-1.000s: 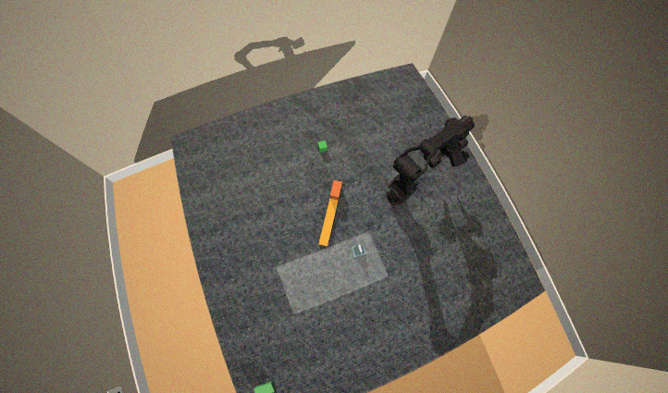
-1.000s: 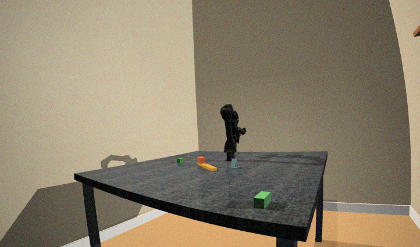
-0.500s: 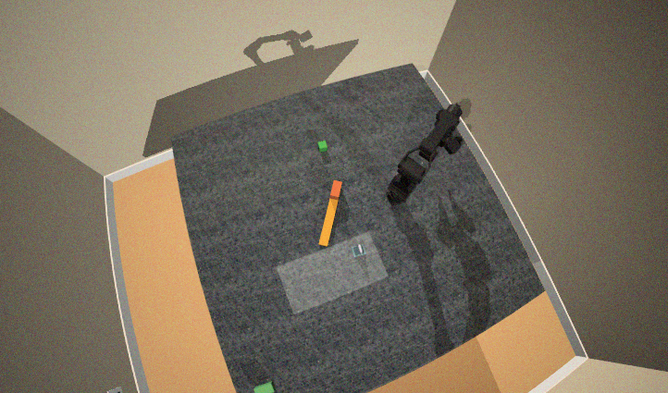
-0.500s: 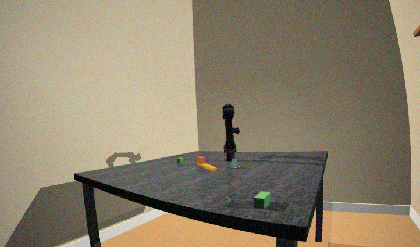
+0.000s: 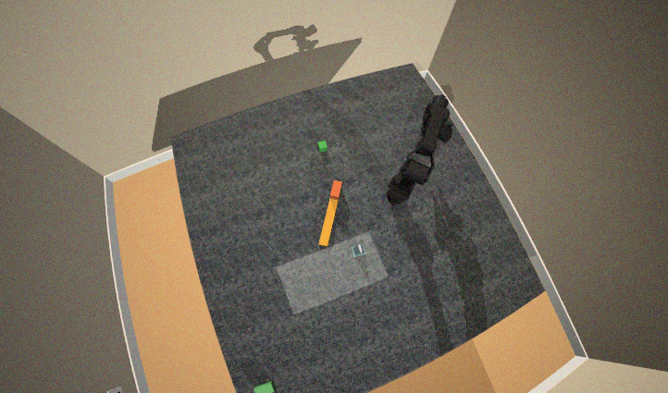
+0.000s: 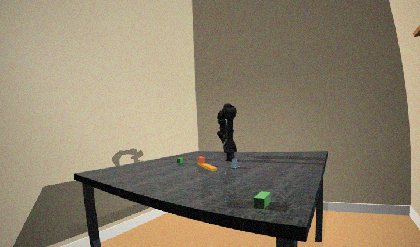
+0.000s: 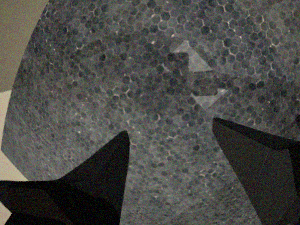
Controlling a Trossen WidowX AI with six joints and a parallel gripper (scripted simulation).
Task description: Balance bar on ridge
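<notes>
Now: gripper tip 390 mm short of the small green cube, 160 mm to the left of it and 80 mm above it. The rest, counted from my gripper tip: larger green block 930 mm ahead, 650 mm to the left, 80 mm below.
</notes>
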